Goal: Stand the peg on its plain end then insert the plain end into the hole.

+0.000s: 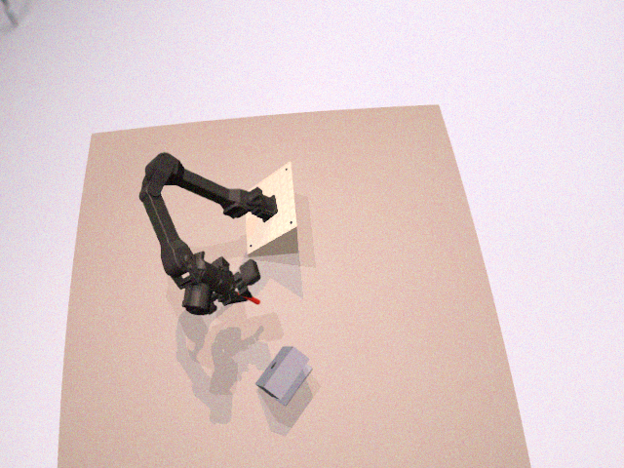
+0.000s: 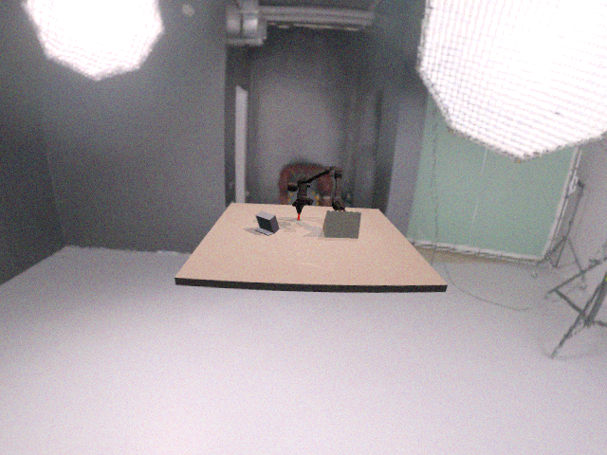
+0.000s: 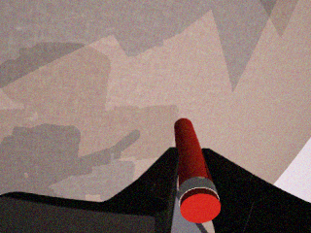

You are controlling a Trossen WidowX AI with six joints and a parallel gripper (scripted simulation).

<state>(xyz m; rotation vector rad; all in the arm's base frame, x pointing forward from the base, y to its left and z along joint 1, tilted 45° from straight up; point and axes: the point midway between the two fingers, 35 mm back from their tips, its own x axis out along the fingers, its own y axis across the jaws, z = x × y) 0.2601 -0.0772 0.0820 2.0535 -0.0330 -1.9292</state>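
Right now my gripper tip is 21 cm short of the grey sloped panel, 5 cm to the right of it and 4 cm above it. Round my gripper tip: red peg (1 cm to the right, 1 cm above).
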